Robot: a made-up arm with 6 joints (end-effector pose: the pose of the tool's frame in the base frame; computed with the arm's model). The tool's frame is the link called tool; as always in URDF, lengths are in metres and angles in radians.
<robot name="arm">
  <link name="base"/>
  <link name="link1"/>
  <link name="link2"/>
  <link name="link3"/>
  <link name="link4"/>
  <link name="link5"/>
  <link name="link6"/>
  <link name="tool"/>
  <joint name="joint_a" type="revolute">
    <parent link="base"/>
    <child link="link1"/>
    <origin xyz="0.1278 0.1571 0.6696" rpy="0 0 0"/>
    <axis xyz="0 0 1"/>
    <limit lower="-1.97" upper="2.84" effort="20" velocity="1.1"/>
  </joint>
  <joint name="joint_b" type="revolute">
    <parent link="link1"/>
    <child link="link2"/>
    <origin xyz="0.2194 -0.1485 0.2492" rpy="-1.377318 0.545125 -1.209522"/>
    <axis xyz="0 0 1"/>
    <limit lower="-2.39" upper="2.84" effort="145" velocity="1.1"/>
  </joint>
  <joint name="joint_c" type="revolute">
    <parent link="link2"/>
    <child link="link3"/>
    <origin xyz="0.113 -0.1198 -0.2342" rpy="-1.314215 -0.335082 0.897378"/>
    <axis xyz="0 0 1"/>
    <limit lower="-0.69" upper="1.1" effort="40" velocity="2.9"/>
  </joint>
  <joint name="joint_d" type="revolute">
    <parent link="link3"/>
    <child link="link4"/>
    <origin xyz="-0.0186 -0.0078 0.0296" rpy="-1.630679 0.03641 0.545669"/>
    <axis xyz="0 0 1"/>
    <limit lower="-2.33" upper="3.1" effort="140" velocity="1.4"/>
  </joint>
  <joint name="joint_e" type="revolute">
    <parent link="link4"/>
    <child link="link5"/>
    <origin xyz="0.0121 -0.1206 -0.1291" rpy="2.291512 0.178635 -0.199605"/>
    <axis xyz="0 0 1"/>
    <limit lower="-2.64" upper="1.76" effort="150" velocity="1.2"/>
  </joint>
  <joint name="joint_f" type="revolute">
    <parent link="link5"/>
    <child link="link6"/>
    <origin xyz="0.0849 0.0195 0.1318" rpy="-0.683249 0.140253 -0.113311"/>
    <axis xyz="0 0 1"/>
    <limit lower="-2.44" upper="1.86" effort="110" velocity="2.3"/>
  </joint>
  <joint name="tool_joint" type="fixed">
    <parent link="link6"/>
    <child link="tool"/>
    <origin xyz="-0.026 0.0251 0.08" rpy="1.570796 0 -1.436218"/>
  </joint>
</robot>
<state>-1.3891 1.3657 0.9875 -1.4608 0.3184 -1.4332</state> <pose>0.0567 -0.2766 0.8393 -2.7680 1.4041 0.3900</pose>
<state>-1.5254 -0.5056 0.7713 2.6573 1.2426 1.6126</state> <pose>-0.5252 0.0959 0.8512 -1.2436 -0.8743 2.0642</pose>
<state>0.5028 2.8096 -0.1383 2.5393 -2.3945 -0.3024</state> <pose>0.2299 0.4157 0.8924 2.9844 -0.7098 2.8628</pose>
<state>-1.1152 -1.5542 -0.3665 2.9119 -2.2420 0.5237</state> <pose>0.1406 -0.0635 1.2993 0.6223 -0.0248 -2.1121</pose>
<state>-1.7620 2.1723 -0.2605 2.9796 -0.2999 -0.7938</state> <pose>0.0999 -0.0169 0.4436 -1.3892 -0.5303 -0.5173</pose>
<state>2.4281 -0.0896 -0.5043 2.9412 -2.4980 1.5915</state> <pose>0.1803 0.7702 1.0293 2.5737 0.5316 -2.7018</pose>
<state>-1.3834 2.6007 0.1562 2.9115 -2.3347 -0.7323</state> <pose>0.3524 0.0080 0.8523 2.9751 0.2804 0.9366</pose>
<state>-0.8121 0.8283 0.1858 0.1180 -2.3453 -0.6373</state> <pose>0.2915 -0.1547 0.8691 -2.8657 -1.0037 1.1922</pose>
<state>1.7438 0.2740 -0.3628 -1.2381 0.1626 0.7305</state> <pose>0.3960 0.3431 1.2718 1.4161 -0.1750 2.6164</pose>
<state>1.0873 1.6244 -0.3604 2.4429 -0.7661 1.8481</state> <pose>0.3500 0.3954 0.5022 -1.1562 0.2038 -0.1279</pose>
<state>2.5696 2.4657 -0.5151 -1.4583 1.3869 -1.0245</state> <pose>0.1970 0.4742 0.4620 -1.6026 0.0025 2.8014</pose>
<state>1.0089 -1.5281 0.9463 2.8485 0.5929 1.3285</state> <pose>0.4594 -0.1324 1.2952 1.1403 -0.9743 2.1460</pose>
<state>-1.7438 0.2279 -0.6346 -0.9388 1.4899 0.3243</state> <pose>-0.1924 0.1946 1.2670 1.2775 -0.4750 -0.1254</pose>
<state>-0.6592 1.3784 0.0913 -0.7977 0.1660 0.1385</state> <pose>0.1693 -0.2874 1.0393 2.2777 -0.0418 0.0468</pose>
